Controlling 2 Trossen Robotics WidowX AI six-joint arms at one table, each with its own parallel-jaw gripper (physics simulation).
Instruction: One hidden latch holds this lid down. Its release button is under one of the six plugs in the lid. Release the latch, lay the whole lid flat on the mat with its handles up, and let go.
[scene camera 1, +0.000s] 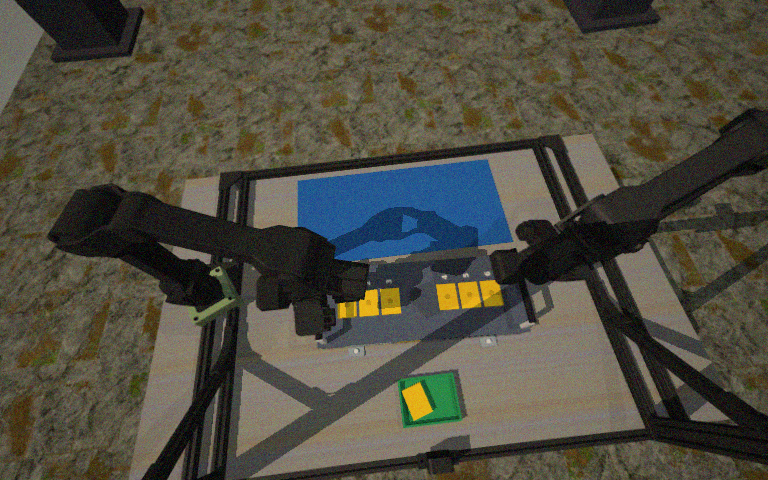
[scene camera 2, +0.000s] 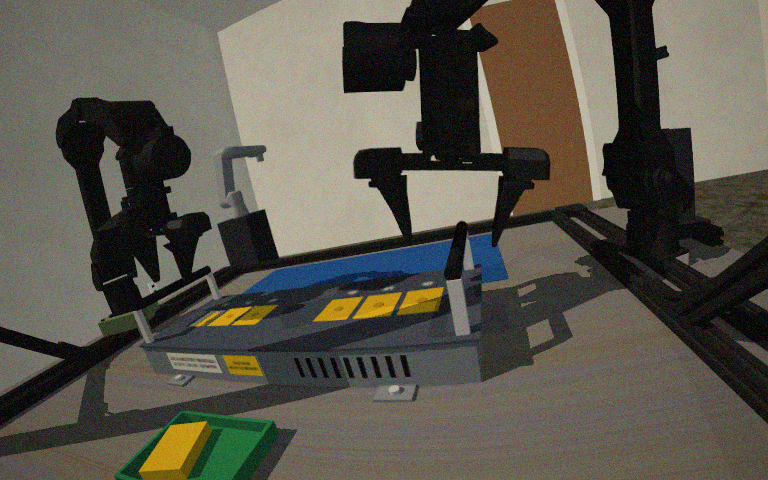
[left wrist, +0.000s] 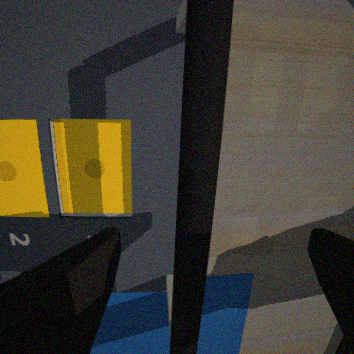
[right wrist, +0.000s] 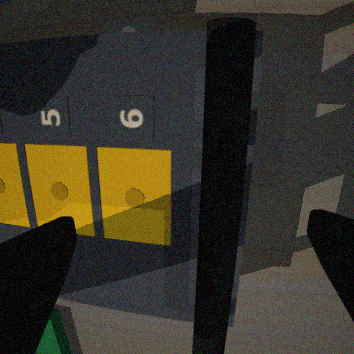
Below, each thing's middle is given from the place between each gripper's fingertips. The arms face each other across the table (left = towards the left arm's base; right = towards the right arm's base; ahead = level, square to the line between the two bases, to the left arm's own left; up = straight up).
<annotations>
My right gripper is now 21 cm to the right of the grey box (scene camera 2: 396, 372) and 8 cm above it. The rest, counted from my right hand: green tray (scene camera 2: 234, 440): 22 cm to the left, 21 cm behind, 9 cm below; then blue mat (scene camera 1: 389, 213): 26 cm ahead, 21 cm to the left, 10 cm below.
My left hand is 1 cm past the grey box, 22 cm to the left of it and 9 cm above it. From my left hand the other things lie so: green tray: 22 cm behind, 21 cm to the right, 10 cm below; blue mat: 25 cm ahead, 22 cm to the right, 11 cm below.
</annotations>
